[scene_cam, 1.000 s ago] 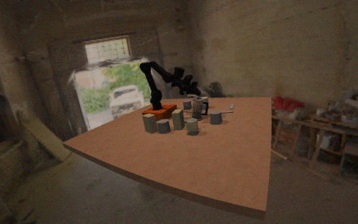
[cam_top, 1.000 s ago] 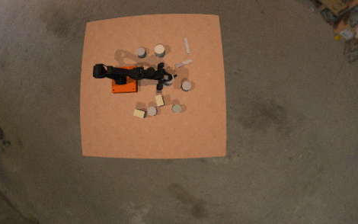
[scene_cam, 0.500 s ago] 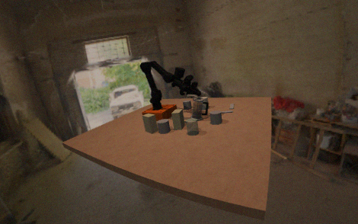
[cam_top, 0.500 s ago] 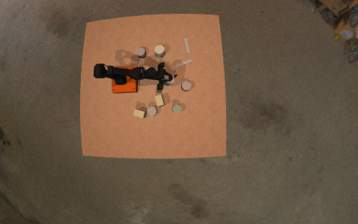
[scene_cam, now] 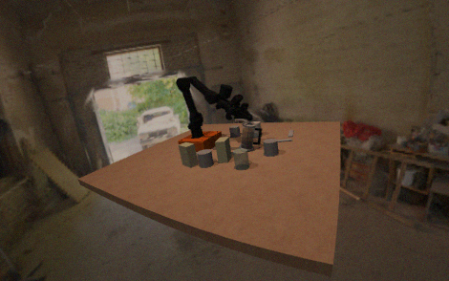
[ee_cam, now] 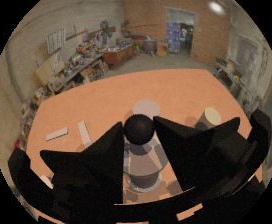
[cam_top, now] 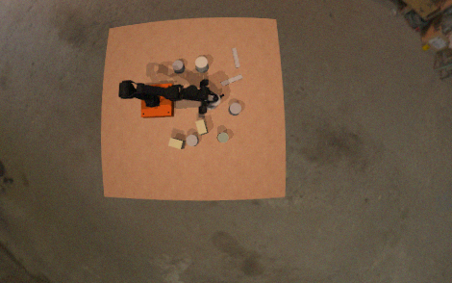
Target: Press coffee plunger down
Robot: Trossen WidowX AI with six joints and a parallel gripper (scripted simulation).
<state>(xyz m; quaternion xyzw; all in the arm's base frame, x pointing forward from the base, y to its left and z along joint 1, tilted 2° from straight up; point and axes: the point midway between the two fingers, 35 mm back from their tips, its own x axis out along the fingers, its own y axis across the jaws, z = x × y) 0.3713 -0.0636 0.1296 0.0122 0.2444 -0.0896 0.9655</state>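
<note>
Right now my gripper tip is 90 mm above the coffee press, 10 mm to the right of it and 10 mm past it.
</note>
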